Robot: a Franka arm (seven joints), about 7 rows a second.
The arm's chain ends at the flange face. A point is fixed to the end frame.
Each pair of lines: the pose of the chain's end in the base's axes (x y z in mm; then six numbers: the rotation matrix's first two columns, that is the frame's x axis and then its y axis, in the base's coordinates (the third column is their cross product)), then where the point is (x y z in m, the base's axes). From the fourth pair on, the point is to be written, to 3 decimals.
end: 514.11, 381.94, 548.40, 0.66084, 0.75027, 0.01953, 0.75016, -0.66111, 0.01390
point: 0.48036 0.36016 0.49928
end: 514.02, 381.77, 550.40, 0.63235, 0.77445, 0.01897, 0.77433, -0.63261, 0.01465
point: 0.48112 0.35870 0.50129
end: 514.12, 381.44, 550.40, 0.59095, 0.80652, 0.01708, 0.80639, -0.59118, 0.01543
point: 0.48245 0.35658 0.50136
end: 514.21, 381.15, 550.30, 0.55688, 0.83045, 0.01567, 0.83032, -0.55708, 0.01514
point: 0.484 0.355 0.501
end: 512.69, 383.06, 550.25, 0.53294, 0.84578, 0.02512, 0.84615, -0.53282, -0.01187
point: 0.482 0.357 0.501
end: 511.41, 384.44, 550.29, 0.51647, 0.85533, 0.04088, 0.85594, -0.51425, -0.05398
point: 0.480 0.360 0.501
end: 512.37, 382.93, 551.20, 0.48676, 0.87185, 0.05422, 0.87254, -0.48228, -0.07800
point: 0.481 0.358 0.502
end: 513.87, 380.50, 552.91, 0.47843, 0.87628, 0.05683, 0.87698, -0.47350, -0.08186
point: 0.483 0.356 0.504
